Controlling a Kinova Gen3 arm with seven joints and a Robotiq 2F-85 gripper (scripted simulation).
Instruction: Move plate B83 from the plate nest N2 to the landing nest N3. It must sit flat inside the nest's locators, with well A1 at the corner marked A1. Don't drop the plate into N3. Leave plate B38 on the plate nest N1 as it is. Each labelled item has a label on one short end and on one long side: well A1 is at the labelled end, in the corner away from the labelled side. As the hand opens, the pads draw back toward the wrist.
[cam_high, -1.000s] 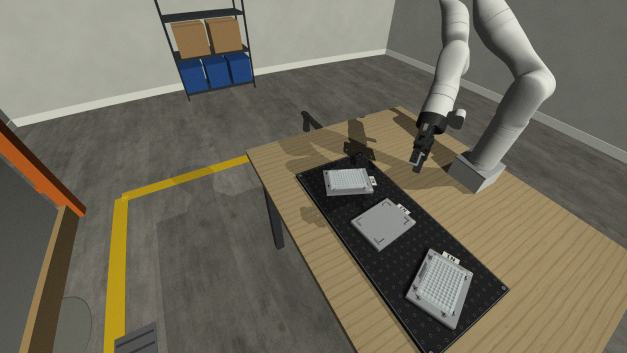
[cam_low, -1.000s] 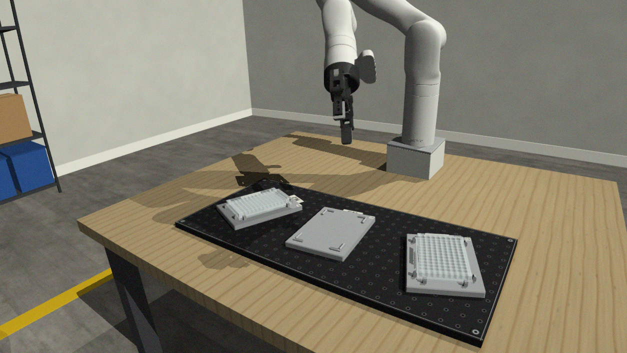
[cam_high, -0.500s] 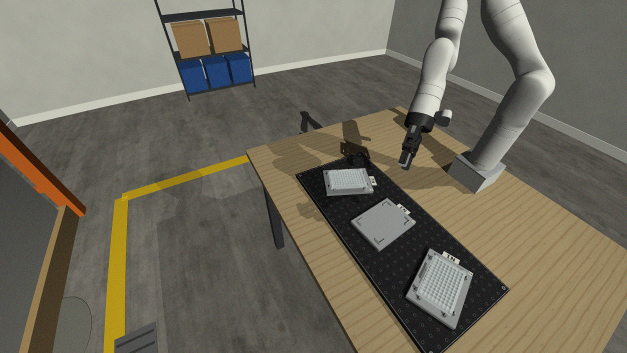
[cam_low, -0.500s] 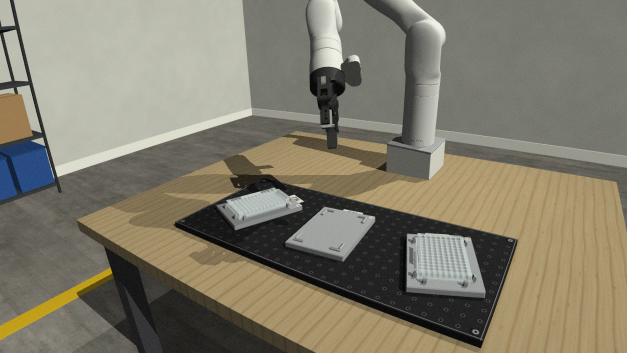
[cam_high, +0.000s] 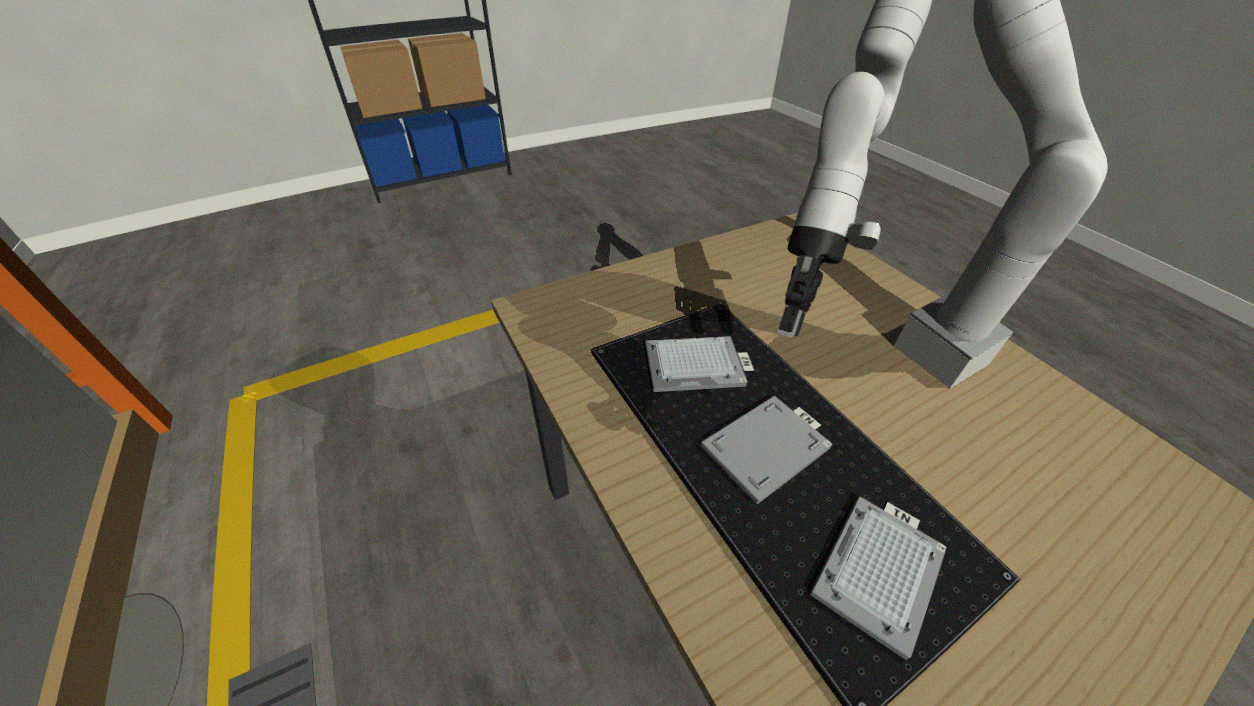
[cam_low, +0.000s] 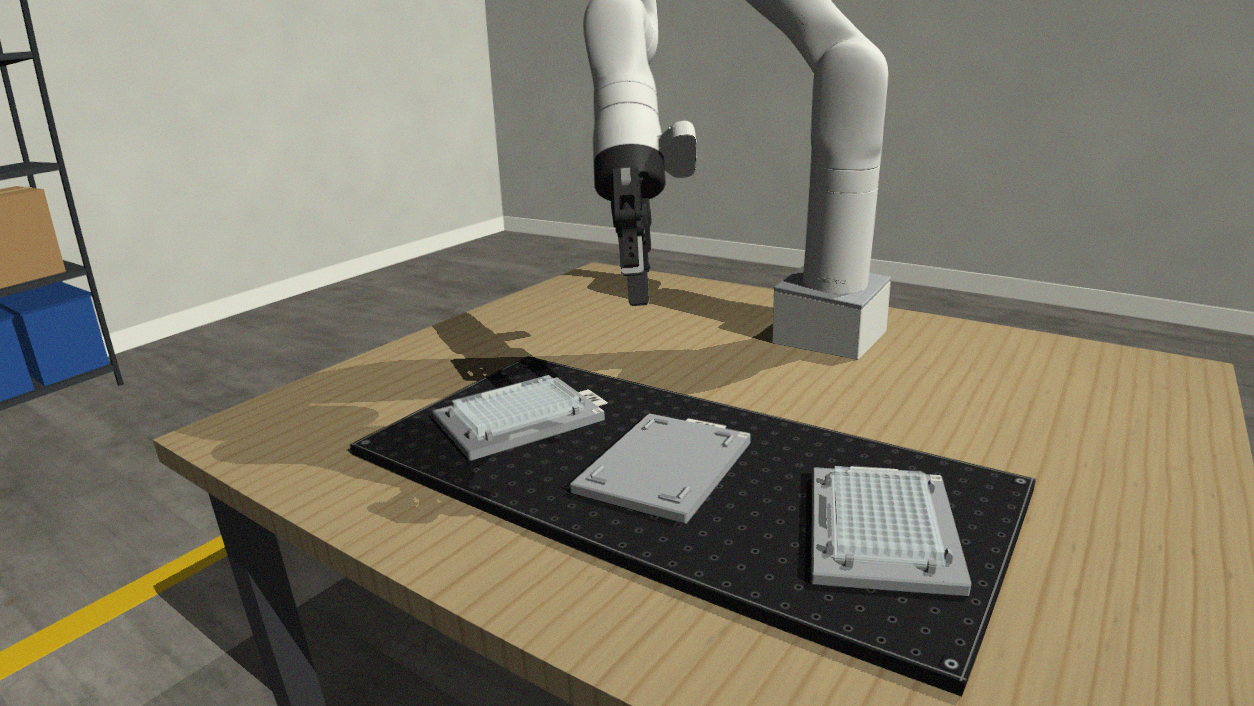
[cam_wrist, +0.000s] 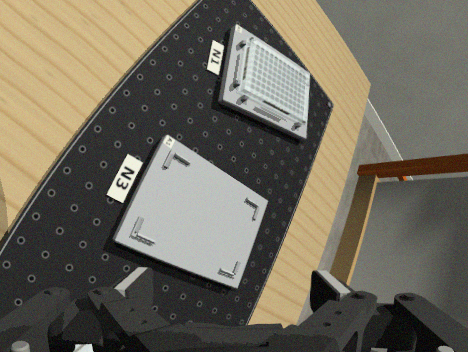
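The nest N2 is 20 mm ahead of my hand, 140 mm to the right of it and 160 mm below it. Round my hand: A1 mark (10 mm behind, 110 mm to the left, 150 mm below); then N3 label (30 mm behind, 60 mm to the left, 170 mm below); then nest N3 (60 mm ahead, 50 mm to the left, 160 mm below).
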